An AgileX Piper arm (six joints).
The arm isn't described. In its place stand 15 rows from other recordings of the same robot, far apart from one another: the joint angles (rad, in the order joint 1, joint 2, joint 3, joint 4, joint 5, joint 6), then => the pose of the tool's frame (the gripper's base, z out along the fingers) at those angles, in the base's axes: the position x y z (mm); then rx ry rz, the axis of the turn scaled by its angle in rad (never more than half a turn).
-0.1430 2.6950 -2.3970 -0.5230 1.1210 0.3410 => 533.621, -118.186, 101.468, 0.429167, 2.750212, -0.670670
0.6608 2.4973 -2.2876 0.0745 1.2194 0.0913 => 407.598, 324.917, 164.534, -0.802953, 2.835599, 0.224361
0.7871 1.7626 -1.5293 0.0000 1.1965 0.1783 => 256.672, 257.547, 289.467, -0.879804, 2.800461, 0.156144
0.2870 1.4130 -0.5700 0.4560 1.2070 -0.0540 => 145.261, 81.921, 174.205, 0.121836, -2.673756, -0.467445
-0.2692 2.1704 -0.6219 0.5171 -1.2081 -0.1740 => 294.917, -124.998, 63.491, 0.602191, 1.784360, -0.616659
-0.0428 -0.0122 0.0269 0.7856 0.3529 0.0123 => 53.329, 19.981, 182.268, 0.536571, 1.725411, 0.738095
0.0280 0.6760 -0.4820 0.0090 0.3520 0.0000 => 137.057, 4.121, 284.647, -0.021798, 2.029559, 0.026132
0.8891 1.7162 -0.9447 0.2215 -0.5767 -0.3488 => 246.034, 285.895, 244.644, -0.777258, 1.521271, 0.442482
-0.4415 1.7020 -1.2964 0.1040 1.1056 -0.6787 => 305.317, -134.959, 250.702, -0.292218, 2.951802, 0.005331
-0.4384 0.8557 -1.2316 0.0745 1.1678 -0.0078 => 118.293, -48.578, 434.485, 0.483603, 2.224514, -0.141751
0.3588 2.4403 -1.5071 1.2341 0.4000 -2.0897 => 428.493, 196.421, 32.050, -1.552373, 1.928236, 0.261781
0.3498 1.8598 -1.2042 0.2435 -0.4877 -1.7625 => 408.124, 137.941, 257.842, -1.376950, 1.100457, -0.985790
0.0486 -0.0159 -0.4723 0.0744 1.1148 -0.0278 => -6.901, 5.745, 265.467, -0.085941, 2.107685, 0.102513
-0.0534 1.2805 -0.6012 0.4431 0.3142 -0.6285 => 234.444, -0.456, 213.553, -0.242458, 2.426394, 0.047650
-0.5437 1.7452 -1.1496 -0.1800 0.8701 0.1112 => 280.003, -183.805, 203.221, 0.810189, 2.860943, -0.277800
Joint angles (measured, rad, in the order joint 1, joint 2, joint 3, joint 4, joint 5, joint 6), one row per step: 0.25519, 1.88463, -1.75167, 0.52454, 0.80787, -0.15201; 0.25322, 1.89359, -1.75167, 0.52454, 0.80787, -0.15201; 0.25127, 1.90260, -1.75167, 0.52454, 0.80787, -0.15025; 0.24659, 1.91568, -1.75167, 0.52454, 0.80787, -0.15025; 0.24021, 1.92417, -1.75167, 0.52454, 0.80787, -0.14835; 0.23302, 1.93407, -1.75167, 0.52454, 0.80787, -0.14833; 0.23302, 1.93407, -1.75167, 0.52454, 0.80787, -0.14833; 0.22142, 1.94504, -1.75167, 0.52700, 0.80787, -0.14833; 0.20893, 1.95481, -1.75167, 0.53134, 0.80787, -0.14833; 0.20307, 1.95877, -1.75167, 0.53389, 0.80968, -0.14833; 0.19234, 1.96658, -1.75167, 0.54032, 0.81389, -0.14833; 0.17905, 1.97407, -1.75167, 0.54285, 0.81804, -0.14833; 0.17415, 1.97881, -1.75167, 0.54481, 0.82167, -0.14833; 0.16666, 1.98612, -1.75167, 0.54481, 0.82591, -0.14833
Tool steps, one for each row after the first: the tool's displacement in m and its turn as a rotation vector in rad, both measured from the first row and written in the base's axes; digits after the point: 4 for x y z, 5 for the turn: 0.0021, -0.0004, -0.0039, -0.00225, 0.00867, -0.00197; 0.0041, -0.0007, -0.0079, -0.00354, 0.01830, -0.00509; 0.0072, -0.0020, -0.0136, -0.00676, 0.03098, -0.00977; 0.0097, -0.0043, -0.0174, -0.00772, 0.04020, -0.01743; 0.0125, -0.0070, -0.0218, -0.00997, 0.04984, -0.02464; 0.0125, -0.0070, -0.0218, -0.00997, 0.04984, -0.02464; 0.0160, -0.0113, -0.0266, -0.00990, 0.06114, -0.03643; 0.0192, -0.0161, -0.0308, -0.00756, 0.07171, -0.04929; 0.0205, -0.0183, -0.0326, -0.00607, 0.07771, -0.05446; 0.0228, -0.0223, -0.0361, -0.00178, 0.09036, -0.06364; 0.0252, -0.0276, -0.0396, -0.00092, 0.10177, -0.07510; 0.0263, -0.0295, -0.0418, -0.00027, 0.10991, -0.07836; 0.0279, -0.0325, -0.0453, -0.00194, 0.12068, -0.08376
